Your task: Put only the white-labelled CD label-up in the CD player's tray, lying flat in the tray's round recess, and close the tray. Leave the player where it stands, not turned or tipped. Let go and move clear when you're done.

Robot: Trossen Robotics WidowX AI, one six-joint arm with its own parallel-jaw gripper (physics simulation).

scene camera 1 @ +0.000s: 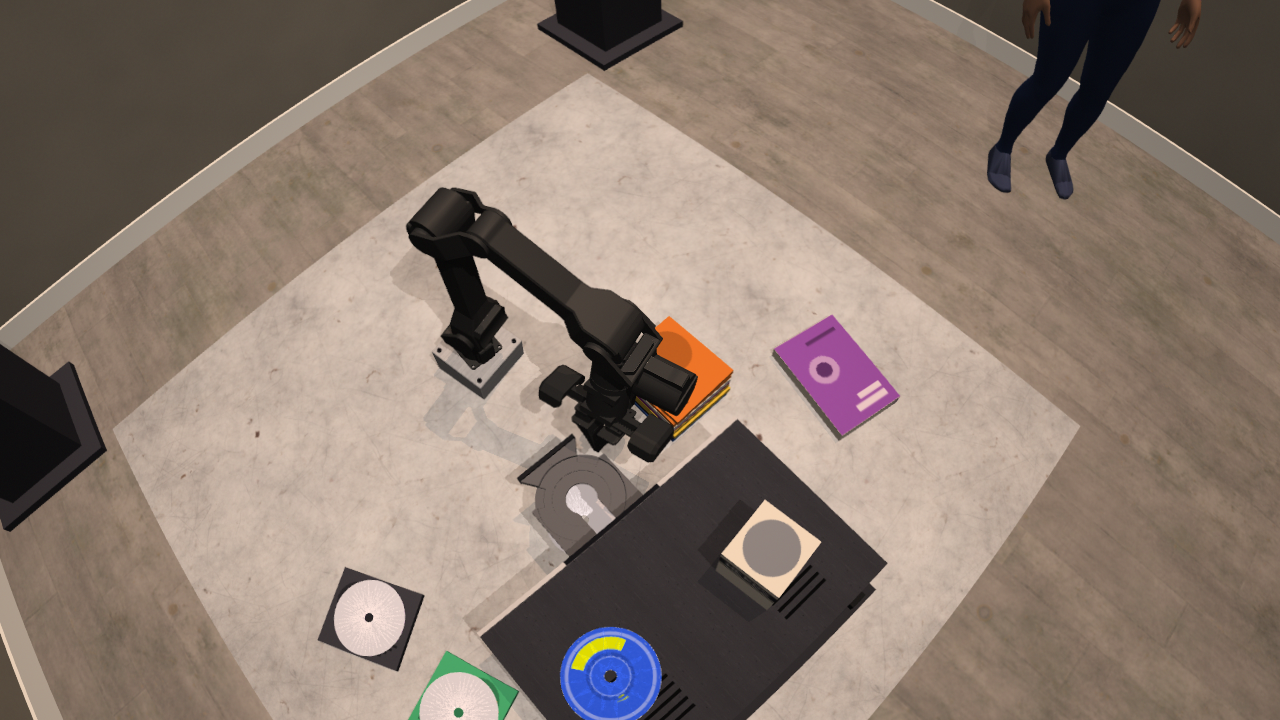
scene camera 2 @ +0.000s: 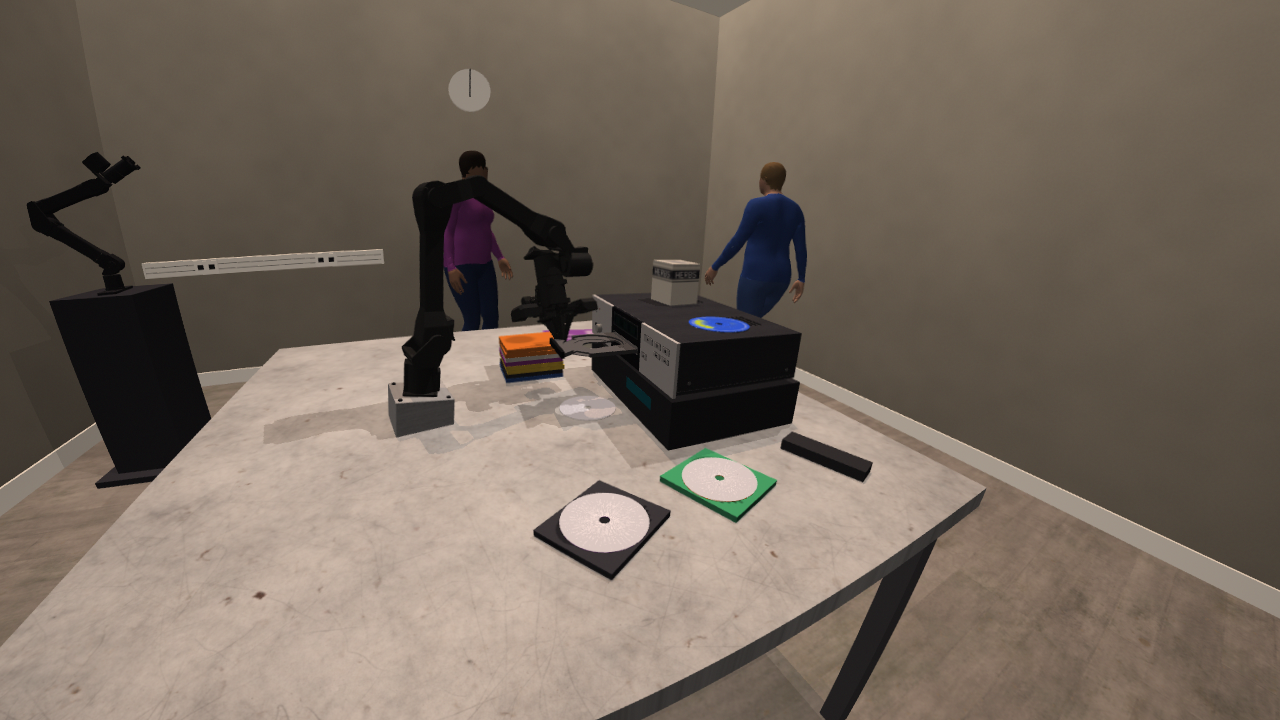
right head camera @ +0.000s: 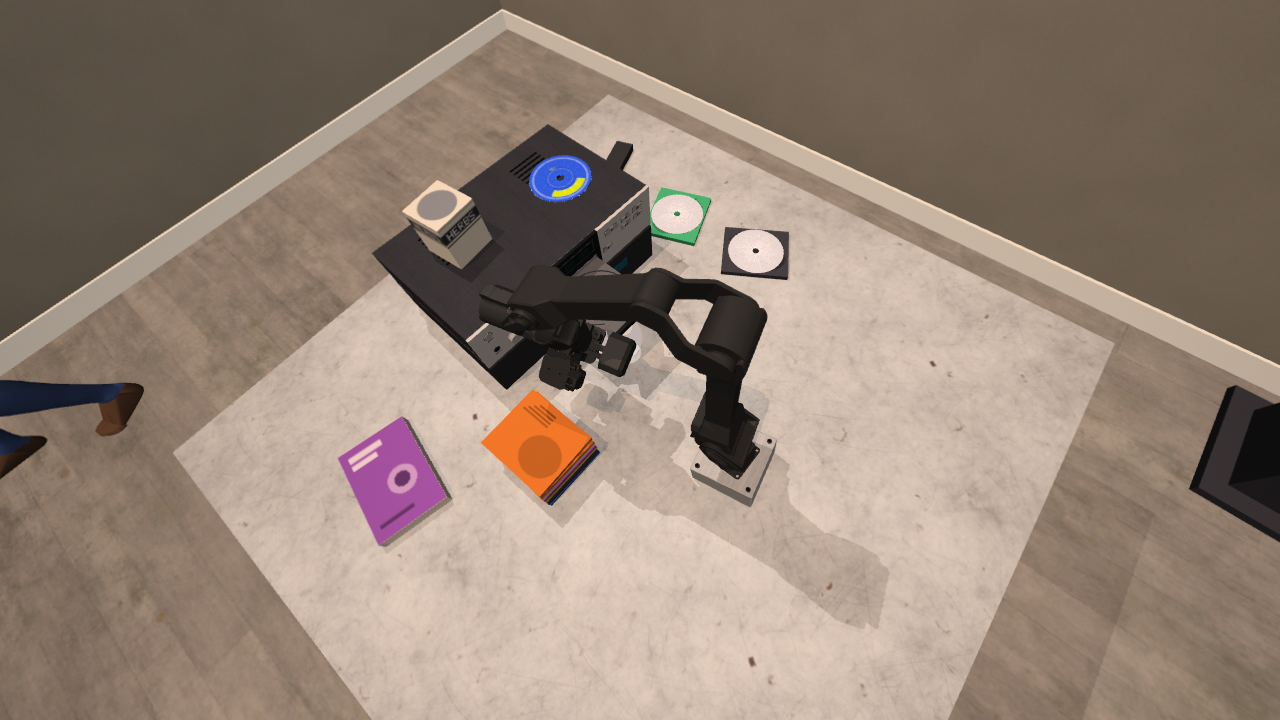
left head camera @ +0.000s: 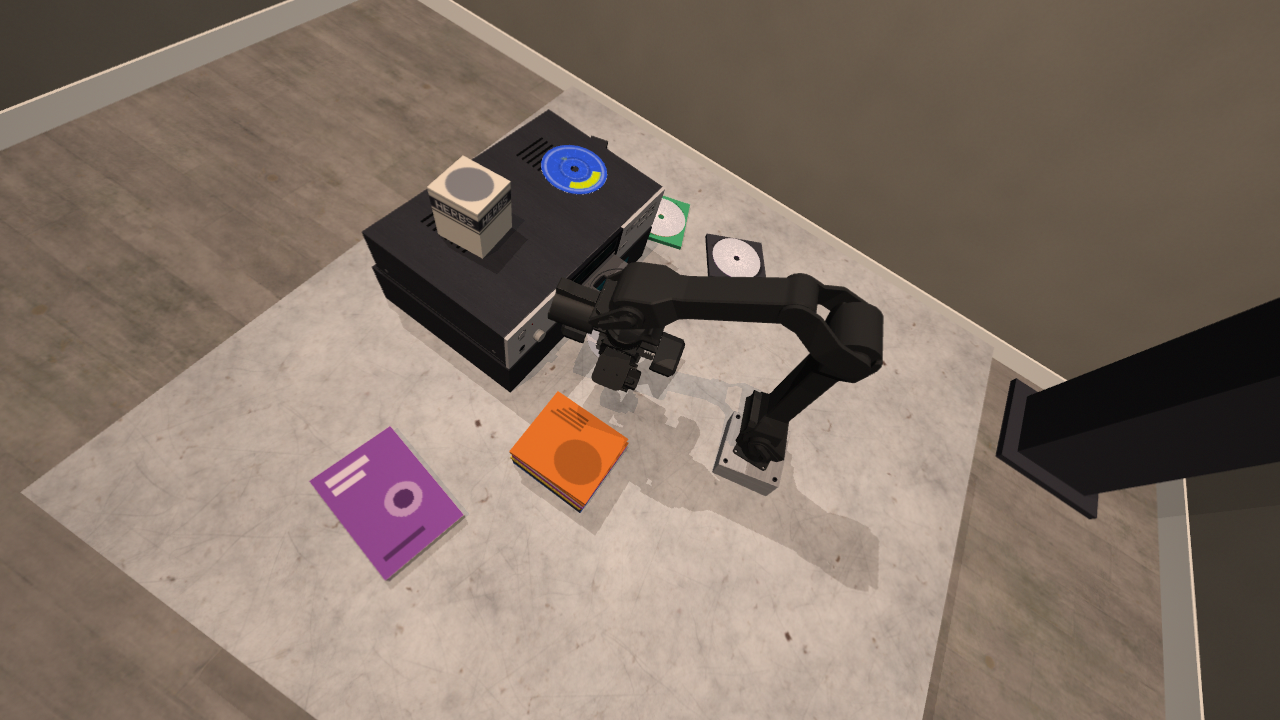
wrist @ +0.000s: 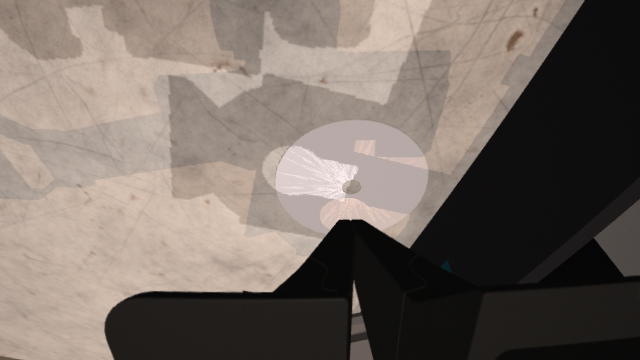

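Pixels of known places: gripper, between the fingertips: (scene camera 1: 597, 449) (right head camera: 593, 346) (wrist: 349, 231); arm's base, origin of its link: (scene camera 1: 476, 345) (scene camera 2: 420, 390) (right head camera: 733, 453) (left head camera: 755, 447).
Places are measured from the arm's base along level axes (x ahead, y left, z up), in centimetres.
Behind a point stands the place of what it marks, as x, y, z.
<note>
A pale, white-labelled CD (scene camera 2: 586, 408) {32.6, -6.4, -5.9} (wrist: 395, 195) {37.0, -5.4, -5.9} lies flat on the table, partly below the tray; it is largely hidden in the head views. The CD player (left head camera: 537, 241) {50.1, -0.5, 13.9} (right head camera: 528, 228) {51.5, -5.8, 13.9} (scene camera 1: 680, 555) {50.5, -1.8, 13.9} (scene camera 2: 733, 358) {52.8, -27.2, 10.2} stands on another black unit. Its tray (scene camera 1: 610, 483) {35.7, -0.7, 7.8} (scene camera 2: 617, 340) {40.4, -3.8, 7.9} is out, and the recess holds no disc; a pale patch shows through its opening. My gripper (scene camera 1: 597, 445) {29.9, 1.8, 5.3} (scene camera 2: 561, 336) {29.9, 1.8, 5.3} (wrist: 349, 231) {29.9, 1.8, 5.3} is shut and empty, pointing down near the tray's front edge, above the table; the fingertips are hidden in the head views.
A blue disc (left head camera: 554, 179) {56.7, -13.4, 14.0} (scene camera 1: 586, 689) {55.0, -21.3, 14.1} and a herbs box (left head camera: 474, 219) {54.6, 8.0, 22.2} (scene camera 2: 675, 282) {55.9, 0.1, 19.3} sit on the player. An orange-topped stack (left head camera: 546, 438) (scene camera 2: 528, 353) stands near the gripper. Black (scene camera 1: 407, 598) {24.8, -34.6, -5.0} and green (scene camera 2: 760, 483) {48.8, -42.9, -5.0} cases hold white discs. A purple book (left head camera: 358, 501) {47.1, 44.2, -3.6} and black bar (scene camera 2: 825, 455) {64.2, -42.4, -4.1} lie nearby.
</note>
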